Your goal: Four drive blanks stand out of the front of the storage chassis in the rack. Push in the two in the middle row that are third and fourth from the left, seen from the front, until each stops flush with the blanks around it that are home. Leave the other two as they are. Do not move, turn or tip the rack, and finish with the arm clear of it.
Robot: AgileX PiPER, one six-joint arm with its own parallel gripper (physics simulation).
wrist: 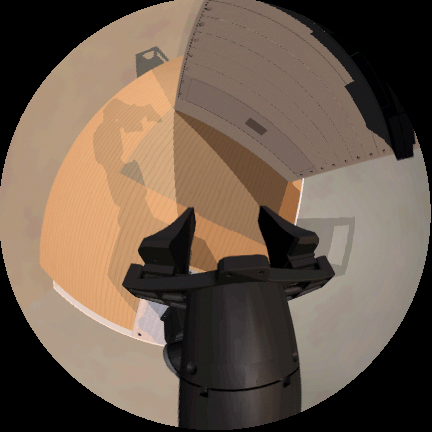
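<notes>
The rack (220, 60) rises at the upper right of the wrist view, its pale grey-brown front panels facing the camera at a steep slant. The dark storage chassis (365, 102) shows along the rack's upper right edge, partly cut off by the edge of the view. Dark blocks stand out from it, but single drive blanks, their rows and how far each stands out cannot be told. My gripper (226, 213) is open and empty, its two black fingers apart, below the rack's lower edge in the view and apart from the rack.
A wood-grained table top (75, 200) lies under the rack and gripper, with shadows of the arm and rack across it. A pale metal plate (145, 327) shows at the lower left beside the arm. Grey floor (380, 200) with a frame-shaped shadow lies to the right.
</notes>
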